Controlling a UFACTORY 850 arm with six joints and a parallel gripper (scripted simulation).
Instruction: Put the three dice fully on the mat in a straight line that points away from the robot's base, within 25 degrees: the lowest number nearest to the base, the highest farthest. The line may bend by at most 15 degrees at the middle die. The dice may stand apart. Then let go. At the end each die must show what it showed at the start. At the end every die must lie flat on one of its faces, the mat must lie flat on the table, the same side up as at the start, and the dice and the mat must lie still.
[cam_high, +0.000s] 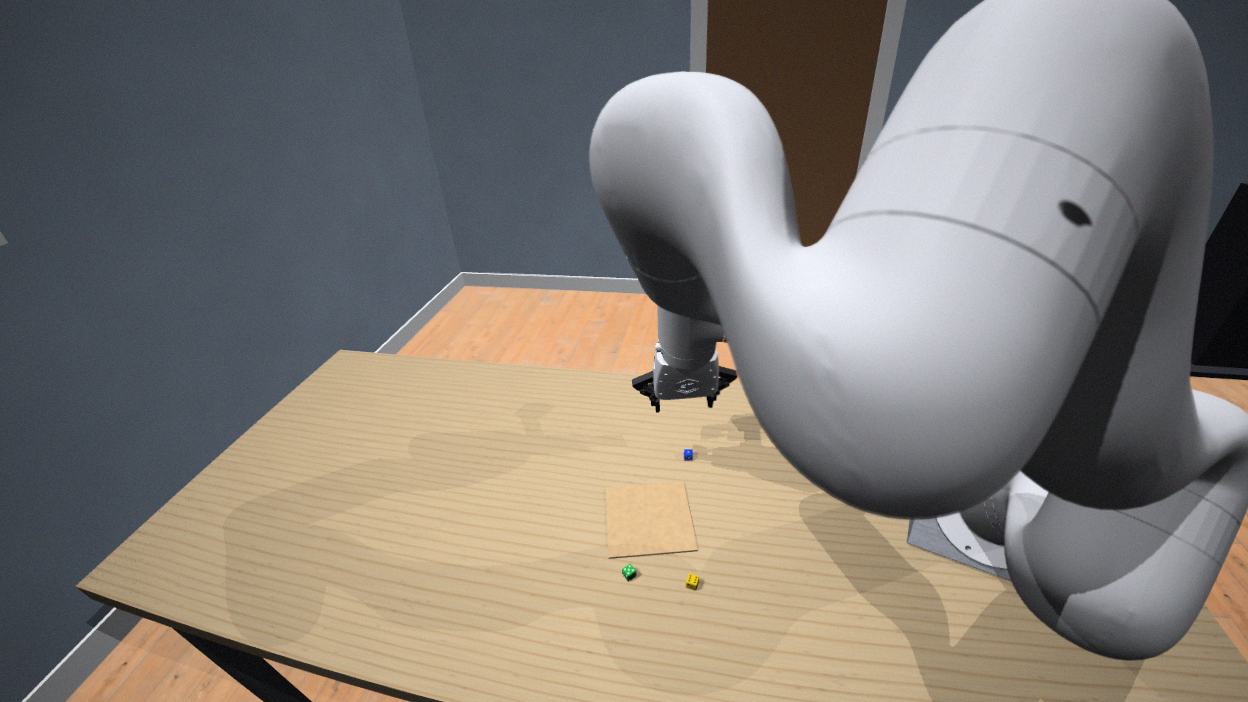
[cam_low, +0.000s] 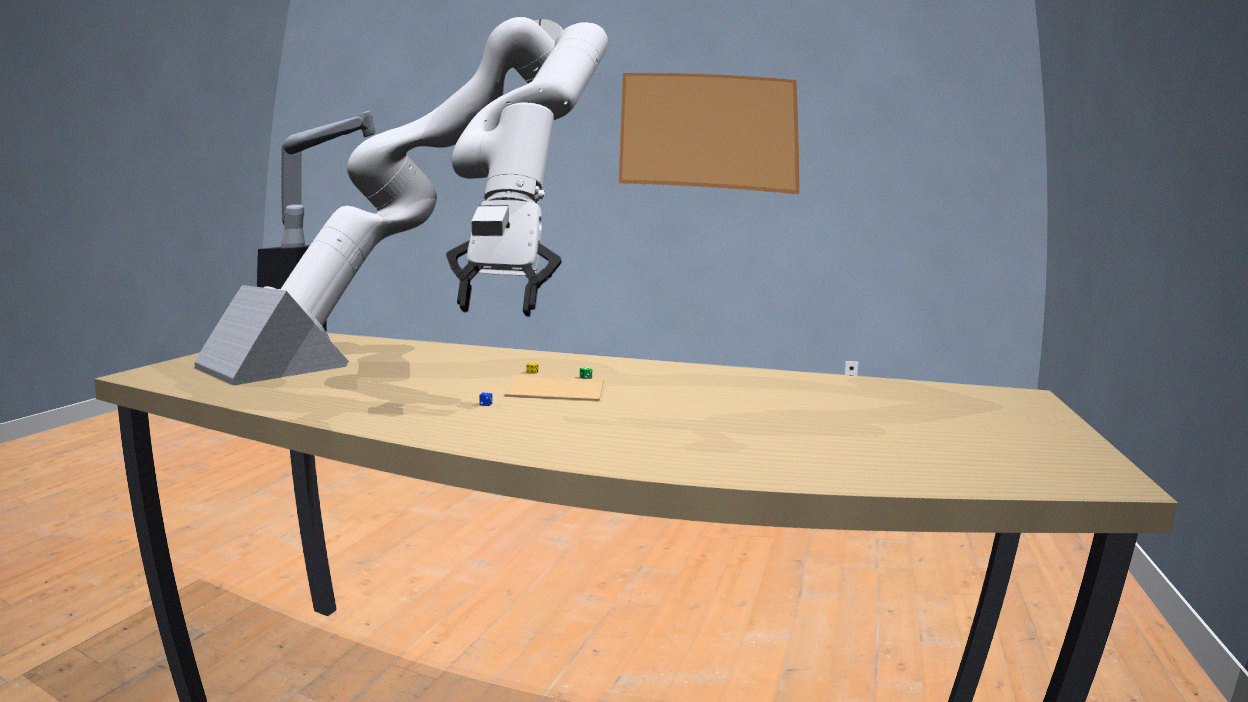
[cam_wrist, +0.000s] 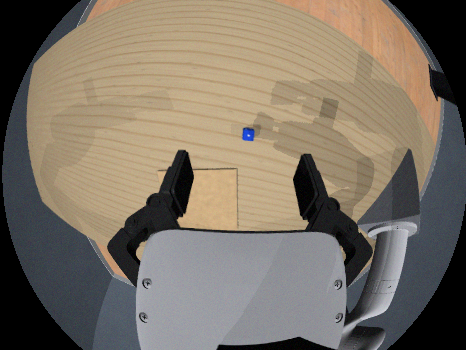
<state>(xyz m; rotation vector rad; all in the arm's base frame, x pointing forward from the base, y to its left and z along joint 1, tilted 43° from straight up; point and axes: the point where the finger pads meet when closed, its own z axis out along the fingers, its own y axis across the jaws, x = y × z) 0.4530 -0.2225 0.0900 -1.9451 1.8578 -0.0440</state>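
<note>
My hand is 1 cm past the blue die and 13 cm above it. The rest, counted from my hand: yellow die (4 cm behind, 26 cm to the left, 13 cm below); tan mat (4 cm ahead, 15 cm to the left, 14 cm below); green die (6 cm ahead, 25 cm to the left, 13 cm below).
</note>
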